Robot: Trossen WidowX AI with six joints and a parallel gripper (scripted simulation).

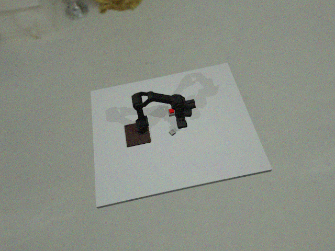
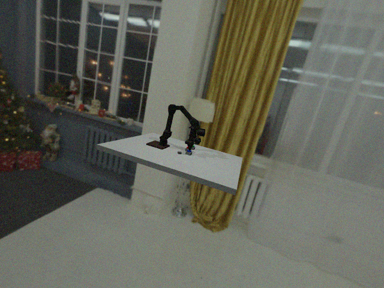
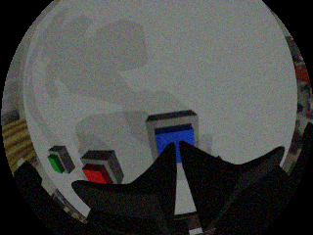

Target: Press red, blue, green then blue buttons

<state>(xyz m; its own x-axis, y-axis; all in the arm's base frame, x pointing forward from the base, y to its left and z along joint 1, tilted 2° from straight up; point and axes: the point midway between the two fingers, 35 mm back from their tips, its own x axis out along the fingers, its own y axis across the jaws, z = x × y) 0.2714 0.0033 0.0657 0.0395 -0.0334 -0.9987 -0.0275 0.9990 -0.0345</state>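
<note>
My gripper tip is 10 mm above the blue button. From my gripper tip the other things lie so: green button: 210 mm to the left, 40 mm behind, 10 mm below; grey block: 70 mm behind, 60 mm to the right, 30 mm below; red button: 100 mm to the left, 50 mm behind, 10 mm below.
</note>
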